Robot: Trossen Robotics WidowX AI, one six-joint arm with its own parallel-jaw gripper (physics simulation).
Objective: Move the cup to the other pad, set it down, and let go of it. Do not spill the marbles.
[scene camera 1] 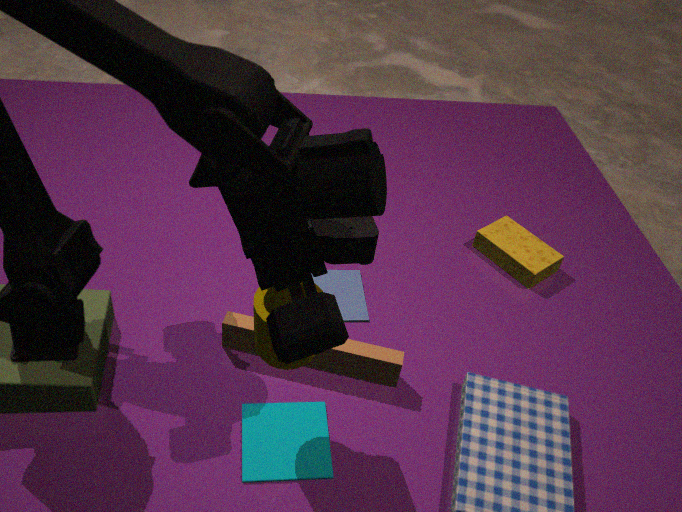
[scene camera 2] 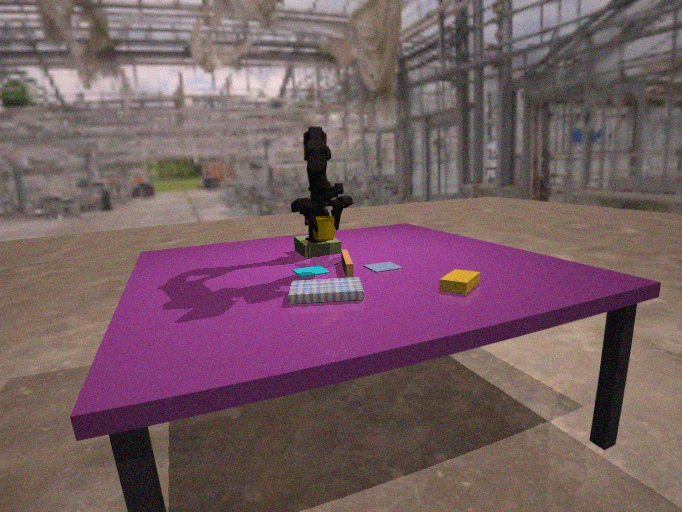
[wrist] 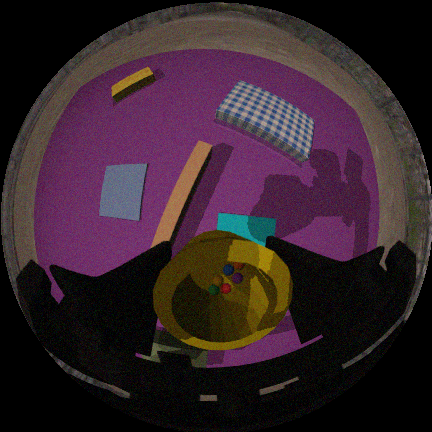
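Pixels of known places: gripper, between the fingertips: [scene camera 2: 327, 231] [wrist: 218, 245]; arm's base, origin of its link: [scene camera 1: 47, 337] [wrist: 174, 360].
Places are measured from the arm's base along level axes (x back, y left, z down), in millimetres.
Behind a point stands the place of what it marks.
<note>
The yellow cup [scene camera 1: 262, 337] {y -97, x -218, z -88 mm} [scene camera 2: 325, 229] {y -86, x -279, z -83 mm} [wrist: 220, 322] {y -77, x -221, z -96 mm} is in the air, roughly upright, between the fingers of my gripper [scene camera 1: 287, 322] {y -77, x -271, z -76 mm} [scene camera 2: 325, 223] {y -77, x -271, z -76 mm} [wrist: 218, 245] {y -77, x -271, z -76 mm}, which is shut on it. Several coloured marbles [wrist: 228, 278] {y -88, x -236, z -54 mm} lie inside the cup. In scene camera 1 the cup overlaps the wooden bar; a black finger hides part of it. The teal pad [scene camera 1: 275, 435] {y -123, x -234, z 45 mm} [scene camera 2: 311, 271] {y -130, x -256, z 46 mm} [wrist: 232, 225] {y -108, x -276, z 45 mm} lies on one side of the bar, partly behind the cup rim in the wrist view. The blue-grey pad [scene camera 1: 352, 297] {y 71, x -361, z 45 mm} [scene camera 2: 382, 267] {y 70, x -344, z 45 mm} [wrist: 122, 192] {y 73, x -328, z 46 mm} lies on the other side, with no cup on it.
A wooden bar [scene camera 1: 371, 359] {y -61, x -350, z 9 mm} [scene camera 2: 347, 264] {y -71, x -384, z 7 mm} [wrist: 185, 195] {y -44, x -314, z 6 mm} stands between the pads. A checked block [scene camera 1: 515, 440] {y -175, x -487, z 24 mm} [scene camera 2: 326, 290] {y -203, x -524, z 24 mm} [wrist: 267, 117] {y -169, x -461, z 24 mm} and a yellow sponge [scene camera 1: 517, 245] {y 127, x -616, z 19 mm} [scene camera 2: 459, 281] {y 92, x -663, z 19 mm} [wrist: 132, 82] {y 114, x -597, z 19 mm} lie farther out. The arm's base stands on an olive block [scene camera 1: 98, 314] {y 33, x -49, z 5 mm} [scene camera 2: 330, 248] {y 30, x -57, z 27 mm}.
</note>
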